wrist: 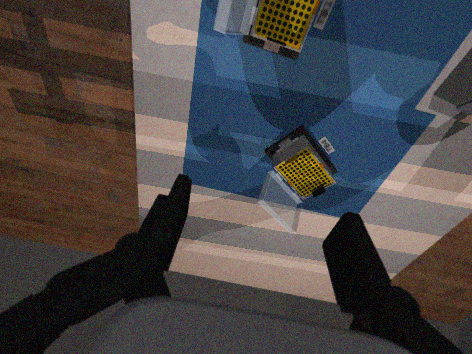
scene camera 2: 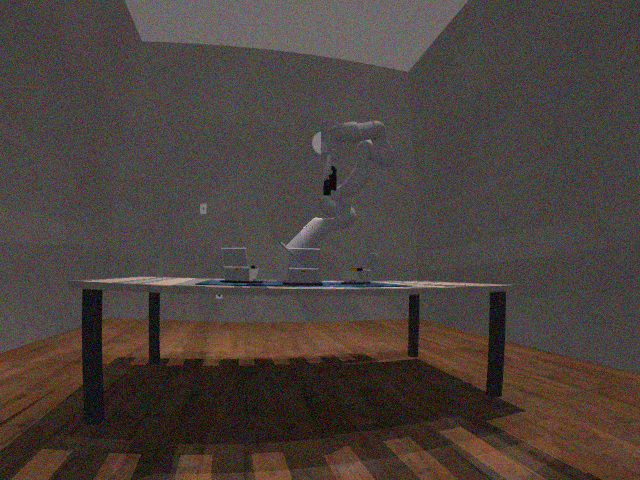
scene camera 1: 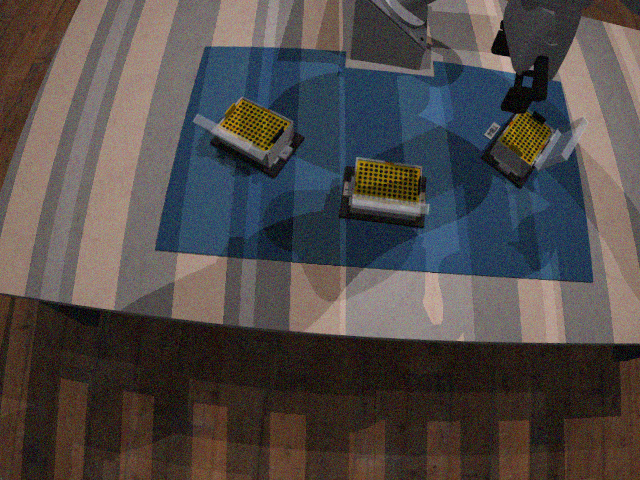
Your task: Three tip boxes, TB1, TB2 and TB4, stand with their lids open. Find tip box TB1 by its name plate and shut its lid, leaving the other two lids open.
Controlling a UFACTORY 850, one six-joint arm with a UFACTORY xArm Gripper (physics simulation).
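Tip box TB1 [scene camera 1: 387,180] [scene camera 2: 303,275] [wrist: 286,22] is the middle box, with yellow tips and its clear lid [scene camera 1: 387,206] [wrist: 234,17] standing open. Its name plate [wrist: 324,13] is hard to read in the wrist view. TB4 [scene camera 1: 526,138] [scene camera 2: 360,277] [wrist: 304,172] is the right box, its lid [scene camera 1: 567,140] [wrist: 280,201] open and its plate [scene camera 1: 491,130] [wrist: 326,145] beside it. The left box [scene camera 1: 254,126] [scene camera 2: 236,273], TB2, also has its lid [scene camera 1: 205,122] open. My gripper [scene camera 1: 507,77] [scene camera 2: 329,190] [wrist: 262,211] is open and empty, high above the table on TB4's side.
The boxes stand on a blue mat [scene camera 1: 206,227] [wrist: 220,75] on a striped table [scene camera 1: 196,289] [scene camera 2: 180,282]. My arm's base [scene camera 1: 387,38] stands behind the mat. The table's front edge shows at the left in the wrist view, with wooden floor [wrist: 65,165] beyond it.
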